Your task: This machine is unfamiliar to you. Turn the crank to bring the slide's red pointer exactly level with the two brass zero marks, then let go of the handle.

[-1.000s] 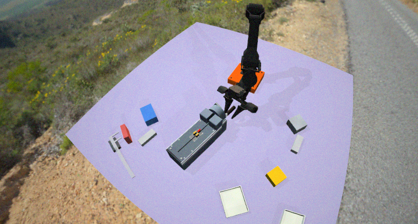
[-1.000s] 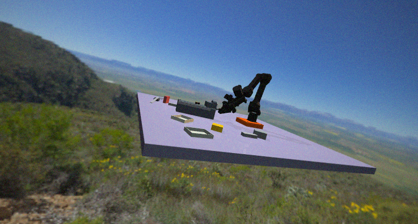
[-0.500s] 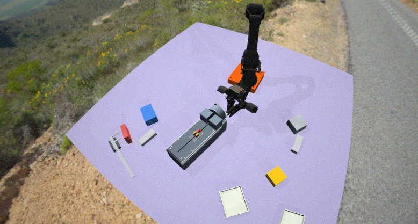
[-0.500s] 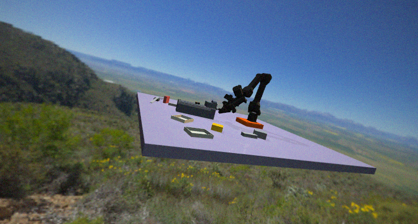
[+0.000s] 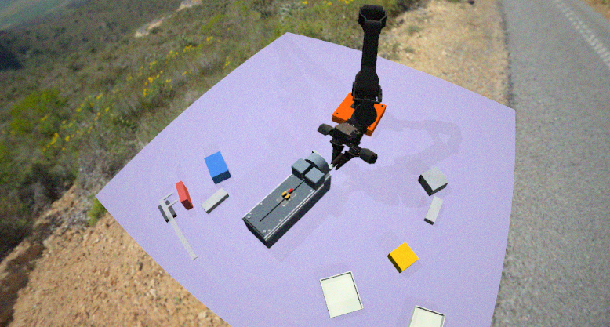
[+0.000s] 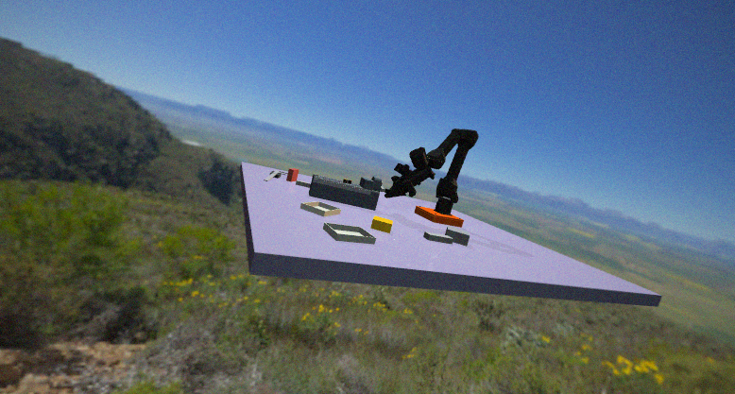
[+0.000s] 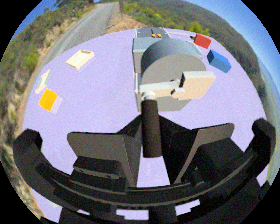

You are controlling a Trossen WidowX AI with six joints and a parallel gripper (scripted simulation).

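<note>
Now: gripper tip 140 mm short of the red pointer, 50 mm to the left of it and 20 mm below it. Also, from my gripper tip: yellow block (130 mm ahead, 290 mm to the left, 50 mm below); grey cube (150 mm behind, 290 mm to the left, 40 mm below); dark crank handle (20 mm behind, 20 mm above).
</note>
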